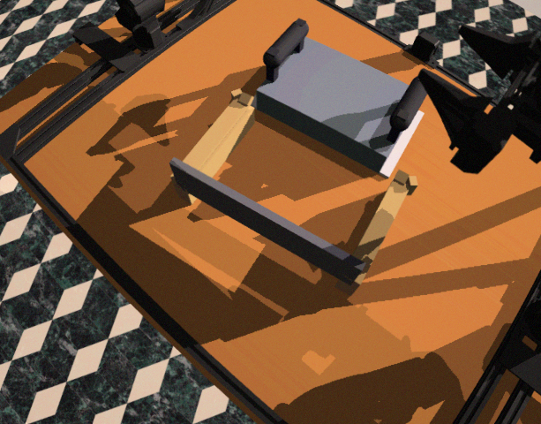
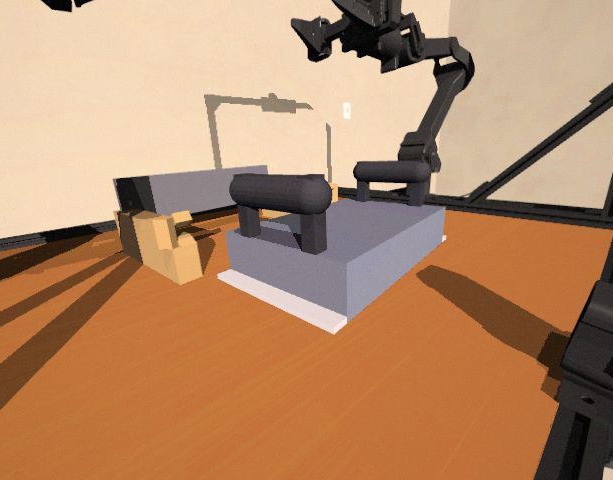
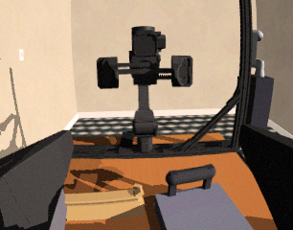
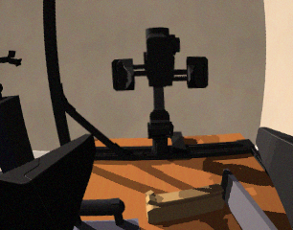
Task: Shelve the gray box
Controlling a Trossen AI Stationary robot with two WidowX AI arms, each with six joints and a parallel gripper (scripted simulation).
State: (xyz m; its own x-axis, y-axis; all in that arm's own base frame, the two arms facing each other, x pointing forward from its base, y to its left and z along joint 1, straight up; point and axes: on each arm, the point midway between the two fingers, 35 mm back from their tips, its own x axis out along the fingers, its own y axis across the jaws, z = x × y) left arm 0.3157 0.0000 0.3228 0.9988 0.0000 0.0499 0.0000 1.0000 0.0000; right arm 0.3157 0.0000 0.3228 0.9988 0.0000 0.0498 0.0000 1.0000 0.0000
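Right now the gray box is 120 mm behind my left hand, 190 mm to the right of it and 290 mm below it. The rest, counted from my left hand: dark back plate (180 mm ahead, 120 mm to the right, 260 mm below).
The gray box lies 12 cm behind my right hand, 9 cm to the left of it and 29 cm below it. Also, from my right hand: dark back plate: 18 cm ahead, 16 cm to the left, 26 cm below.
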